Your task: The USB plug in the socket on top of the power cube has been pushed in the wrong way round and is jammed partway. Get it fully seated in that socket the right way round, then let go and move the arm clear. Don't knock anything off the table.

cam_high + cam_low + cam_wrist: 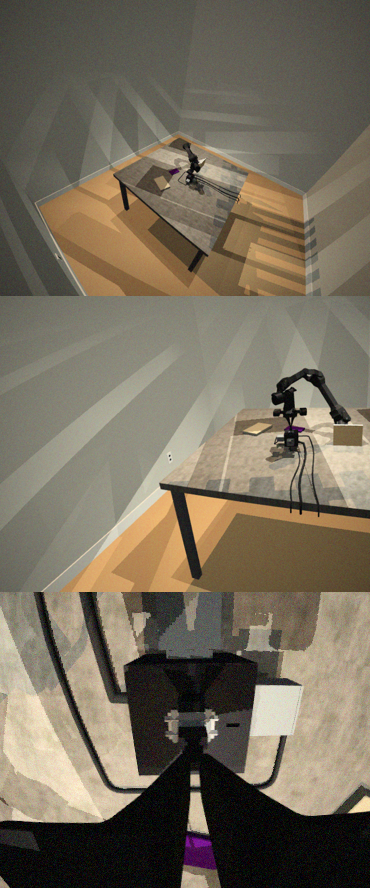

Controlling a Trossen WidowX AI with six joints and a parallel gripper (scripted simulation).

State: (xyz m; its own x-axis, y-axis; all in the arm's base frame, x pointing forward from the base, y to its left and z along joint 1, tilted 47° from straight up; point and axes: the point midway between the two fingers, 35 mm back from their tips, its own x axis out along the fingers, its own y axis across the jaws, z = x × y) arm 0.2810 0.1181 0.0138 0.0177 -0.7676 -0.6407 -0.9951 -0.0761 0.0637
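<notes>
Right now my gripper tip is 20 mm above the USB plug. From my gripper tip the other things lie so: beige pad: 270 mm ahead, 210 mm to the right, 100 mm below; then purple flat item: 230 mm to the right, 110 mm below, 20 mm ahead; then USB socket: 40 mm below.
</notes>
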